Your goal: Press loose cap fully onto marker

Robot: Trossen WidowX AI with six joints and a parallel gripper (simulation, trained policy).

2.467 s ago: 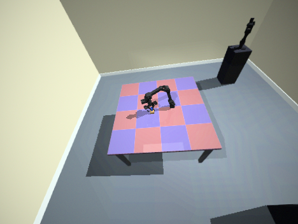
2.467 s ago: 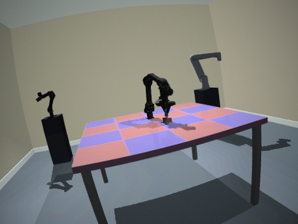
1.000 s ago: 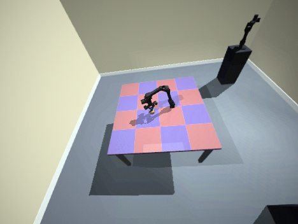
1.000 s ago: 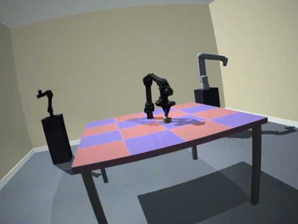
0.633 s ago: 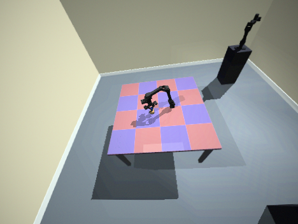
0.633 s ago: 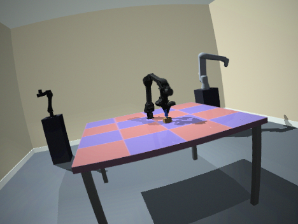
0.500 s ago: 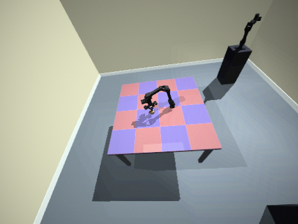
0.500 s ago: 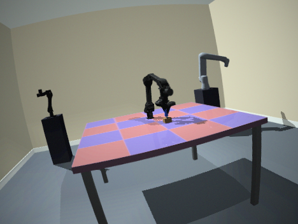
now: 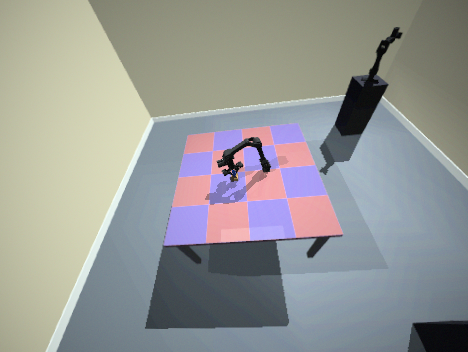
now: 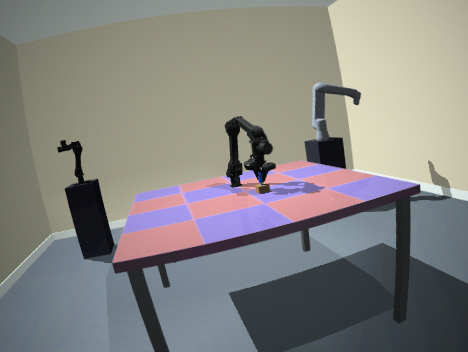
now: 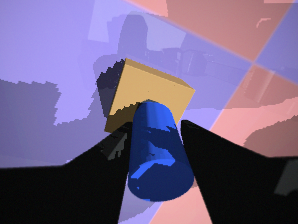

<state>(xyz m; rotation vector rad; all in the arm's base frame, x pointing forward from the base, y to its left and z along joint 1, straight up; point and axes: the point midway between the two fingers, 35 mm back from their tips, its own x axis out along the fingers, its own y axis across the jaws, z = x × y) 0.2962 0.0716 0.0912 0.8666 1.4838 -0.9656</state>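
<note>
Right now the blue cap is 20 mm above my gripper tip. From my gripper tip the other things lie so: small tan holder block: 40 mm below.
</note>
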